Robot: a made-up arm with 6 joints.
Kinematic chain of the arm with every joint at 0, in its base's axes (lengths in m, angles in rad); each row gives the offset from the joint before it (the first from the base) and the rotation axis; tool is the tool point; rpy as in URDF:
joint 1: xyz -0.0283 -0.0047 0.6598 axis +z
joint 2: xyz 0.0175 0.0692 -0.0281 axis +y
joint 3: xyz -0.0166 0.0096 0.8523 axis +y
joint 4: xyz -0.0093 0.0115 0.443 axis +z
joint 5: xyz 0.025 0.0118 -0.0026 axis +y
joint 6: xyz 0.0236 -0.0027 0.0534 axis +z
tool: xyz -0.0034 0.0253 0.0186 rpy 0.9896 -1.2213 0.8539
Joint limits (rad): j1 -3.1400..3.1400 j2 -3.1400..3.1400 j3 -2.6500..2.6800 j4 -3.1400..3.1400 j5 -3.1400..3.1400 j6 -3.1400..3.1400
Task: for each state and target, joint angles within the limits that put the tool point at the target. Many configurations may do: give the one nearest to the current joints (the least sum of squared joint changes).
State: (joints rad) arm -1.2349 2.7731 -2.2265 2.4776 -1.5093 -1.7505
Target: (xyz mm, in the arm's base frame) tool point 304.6 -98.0 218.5
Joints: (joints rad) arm -0.4534 3.0707 -2.5929 2.5149 -1.4163 -1.7838
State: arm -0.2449 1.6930 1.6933 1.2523 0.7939 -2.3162
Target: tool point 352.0 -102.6 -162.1
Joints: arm -0.7397 2.2136 1.7313 1.1582 0.7062 -2.3563
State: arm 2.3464 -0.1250 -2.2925 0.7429 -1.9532 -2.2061
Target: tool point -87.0 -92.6 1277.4
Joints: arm 1.7152 0.4342 -2.1577 0.3350 -1.9856 -2.0609
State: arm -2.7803 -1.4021 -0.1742 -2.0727 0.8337 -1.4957
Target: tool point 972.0 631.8 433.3
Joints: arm -2.5844 -1.4716 -0.6133 -2.1419 0.9967 -1.5184
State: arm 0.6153 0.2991 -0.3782 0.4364 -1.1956 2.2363
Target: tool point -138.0 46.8 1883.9
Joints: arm 0.1988 0.1615 -0.5847 0.2673 -1.2215 2.1471
